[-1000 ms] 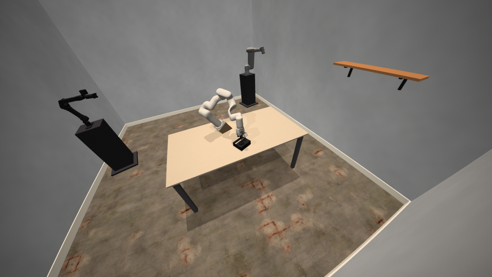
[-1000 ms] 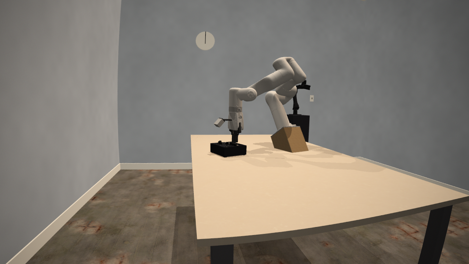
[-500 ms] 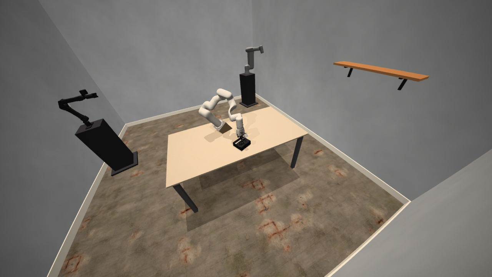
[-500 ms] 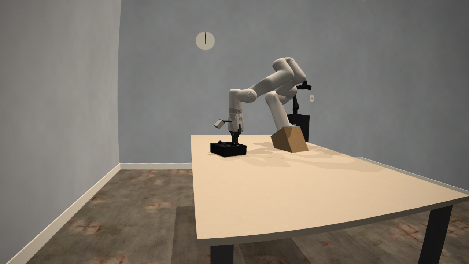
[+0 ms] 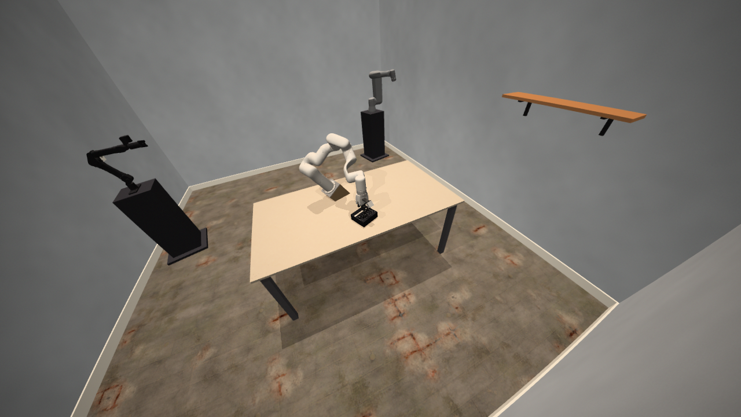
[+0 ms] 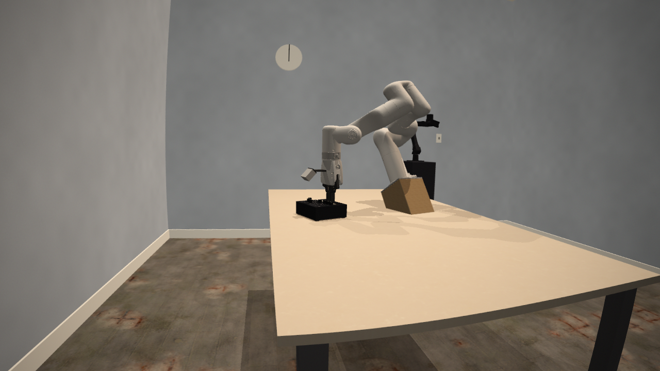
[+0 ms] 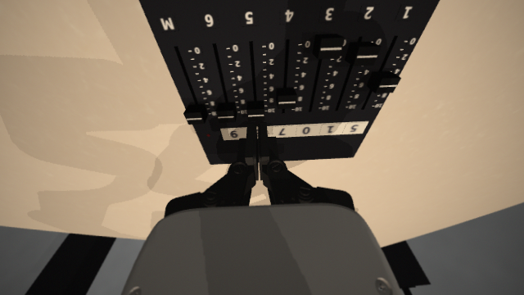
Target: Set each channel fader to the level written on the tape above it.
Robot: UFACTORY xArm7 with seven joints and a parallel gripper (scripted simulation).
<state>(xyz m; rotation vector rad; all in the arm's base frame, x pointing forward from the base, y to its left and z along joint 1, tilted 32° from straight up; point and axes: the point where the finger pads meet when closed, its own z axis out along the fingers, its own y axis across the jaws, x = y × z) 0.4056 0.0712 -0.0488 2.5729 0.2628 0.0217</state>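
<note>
Now: the channel 5 fader cap 3 cm ahead of my hand and 1 cm below it. Round my hand: master fader cap 5 cm to the left, 2 cm ahead, 1 cm below; then channel 4 fader cap 4 cm ahead, 2 cm to the right, 1 cm below; then channel 6 fader cap 3 cm to the left, 2 cm ahead, 1 cm below.
</note>
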